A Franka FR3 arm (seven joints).
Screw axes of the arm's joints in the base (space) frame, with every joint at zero. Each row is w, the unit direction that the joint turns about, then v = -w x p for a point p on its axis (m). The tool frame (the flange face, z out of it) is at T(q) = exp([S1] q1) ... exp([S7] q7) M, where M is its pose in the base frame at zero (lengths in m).
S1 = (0, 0, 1, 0.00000, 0.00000, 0.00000)
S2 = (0, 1, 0, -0.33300, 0.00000, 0.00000)
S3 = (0, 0, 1, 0.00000, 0.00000, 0.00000)
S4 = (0, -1, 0, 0.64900, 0.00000, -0.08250)
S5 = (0, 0, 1, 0.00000, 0.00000, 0.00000)
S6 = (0, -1, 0, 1.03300, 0.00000, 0.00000)
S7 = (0, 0, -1, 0.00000, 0.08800, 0.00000)
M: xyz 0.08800 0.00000 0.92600 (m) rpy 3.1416 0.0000 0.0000 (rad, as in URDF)
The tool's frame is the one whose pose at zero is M.
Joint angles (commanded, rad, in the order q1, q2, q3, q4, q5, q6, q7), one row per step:
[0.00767, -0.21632, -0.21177, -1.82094, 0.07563, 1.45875, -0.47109]
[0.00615, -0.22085, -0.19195, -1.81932, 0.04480, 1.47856, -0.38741]
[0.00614, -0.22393, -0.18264, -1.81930, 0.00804, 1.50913, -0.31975]
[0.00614, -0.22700, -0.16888, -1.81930, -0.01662, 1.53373, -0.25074]
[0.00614, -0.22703, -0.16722, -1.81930, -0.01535, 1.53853, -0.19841]
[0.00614, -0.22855, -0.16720, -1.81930, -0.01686, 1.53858, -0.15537]
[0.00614, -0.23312, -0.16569, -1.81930, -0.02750, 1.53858, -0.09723]
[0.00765, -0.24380, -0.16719, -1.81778, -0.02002, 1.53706, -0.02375]
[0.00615, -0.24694, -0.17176, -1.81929, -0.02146, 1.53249, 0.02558]
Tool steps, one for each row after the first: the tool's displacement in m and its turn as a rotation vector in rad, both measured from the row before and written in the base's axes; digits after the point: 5 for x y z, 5 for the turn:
[0.00208, 0.00533, 0.00432, -0.04818, -0.00909, -0.06567]
[0.00268, -0.00008, 0.00367, -0.04988, -0.02097, -0.05902]
[0.00261, 0.00392, 0.00358, -0.03616, -0.02008, -0.05557]
[0.00068, 0.00091, 0.00044, -0.00275, -0.00337, -0.05074]
[-0.00046, -0.00016, 0.00071, -0.00373, -0.00005, -0.04291]
[-0.00137, -0.00037, 0.00215, -0.01372, -0.00155, -0.05636]
[-0.00312, 0.00070, 0.00554, 0.00469, -0.01019, -0.07347]
[-0.00201, -0.00312, 0.00026, -0.00122, 0.00440, -0.05505]

